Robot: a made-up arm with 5 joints. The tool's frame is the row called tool.
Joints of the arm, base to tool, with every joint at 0 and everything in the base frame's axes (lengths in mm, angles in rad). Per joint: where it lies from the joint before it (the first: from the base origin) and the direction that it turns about. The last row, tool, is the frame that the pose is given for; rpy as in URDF.
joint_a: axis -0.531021 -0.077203 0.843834 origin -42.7 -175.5 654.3
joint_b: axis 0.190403 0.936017 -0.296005 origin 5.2 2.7 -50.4
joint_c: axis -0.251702 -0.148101 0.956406 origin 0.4 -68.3 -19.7
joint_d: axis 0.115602 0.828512 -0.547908 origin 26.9 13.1 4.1
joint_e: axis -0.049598 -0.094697 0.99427 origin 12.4 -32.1 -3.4
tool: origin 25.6 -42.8 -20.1 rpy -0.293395 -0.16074 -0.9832
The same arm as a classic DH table. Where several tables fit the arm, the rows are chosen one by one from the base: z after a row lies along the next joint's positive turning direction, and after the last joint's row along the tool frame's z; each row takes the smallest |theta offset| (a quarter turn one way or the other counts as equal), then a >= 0, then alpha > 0; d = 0 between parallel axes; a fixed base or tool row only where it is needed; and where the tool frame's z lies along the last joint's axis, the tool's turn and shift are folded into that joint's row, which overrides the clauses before.
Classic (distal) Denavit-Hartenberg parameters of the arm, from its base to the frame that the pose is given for. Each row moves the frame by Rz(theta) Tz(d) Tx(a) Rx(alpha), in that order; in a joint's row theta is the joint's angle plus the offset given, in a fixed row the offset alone. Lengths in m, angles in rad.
base (fixed): d 0.5481; theta_offset -1.4264; a 0.1675; alpha 0.5664
joint_a: d 0.0799; theta_offset 1.4449; a -0.0224; alpha -2.0077
joint_b: d -0.0808; theta_offset 0.3427; a 0.0041; alpha 2.0597
joint_c: d -0.0405; theta_offset 0.1611; a 0.0275; alpha -2.3129
joint_d: d -0.0239; theta_offset 0.2693; a 0.0158; alpha 2.2510
joint_e: d 0.0155; theta_offset -0.3816; a 0.0428; alpha -0.4405
tool (fixed): d -0.0647; theta_offset -0.5144; a 0.0000; alpha 0.0000

